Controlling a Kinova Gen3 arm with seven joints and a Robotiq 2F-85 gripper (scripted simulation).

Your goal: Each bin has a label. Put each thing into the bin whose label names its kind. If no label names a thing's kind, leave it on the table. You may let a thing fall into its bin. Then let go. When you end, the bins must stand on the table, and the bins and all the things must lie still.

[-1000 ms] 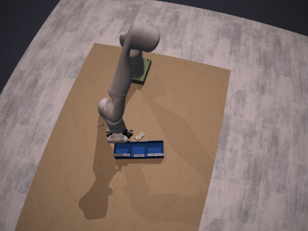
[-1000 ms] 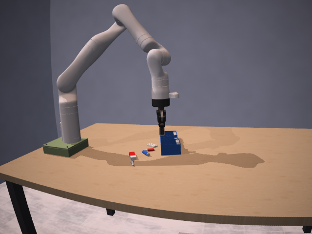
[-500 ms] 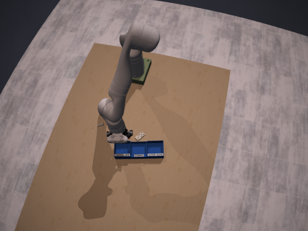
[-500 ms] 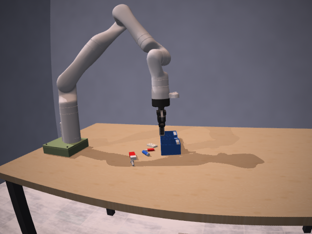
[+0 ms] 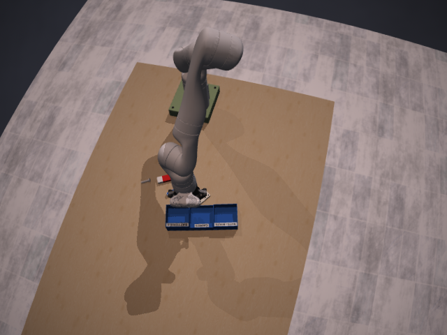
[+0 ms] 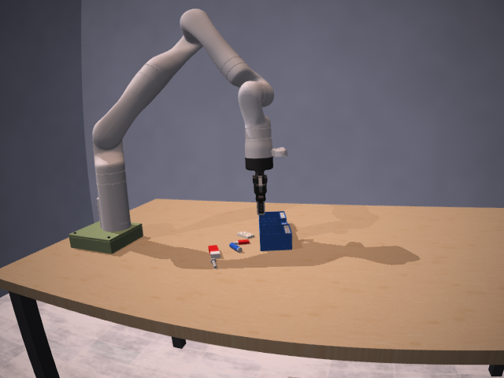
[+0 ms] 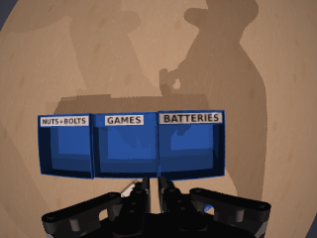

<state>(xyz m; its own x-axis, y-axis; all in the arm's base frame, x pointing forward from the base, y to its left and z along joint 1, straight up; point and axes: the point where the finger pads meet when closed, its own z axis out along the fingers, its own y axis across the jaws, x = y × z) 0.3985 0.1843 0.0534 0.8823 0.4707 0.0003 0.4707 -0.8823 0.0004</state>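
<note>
Right now my hand is 3 cm past the blue battery, 10 cm to the left of it and 9 cm above it. From my hand the other things lie so: white domino (6 cm behind, 1 cm to the left, 9 cm below); then blue bin row (2 cm ahead, 5 cm to the left, 7 cm below); then red object (4 cm behind, 5 cm to the right, 9 cm below).
</note>
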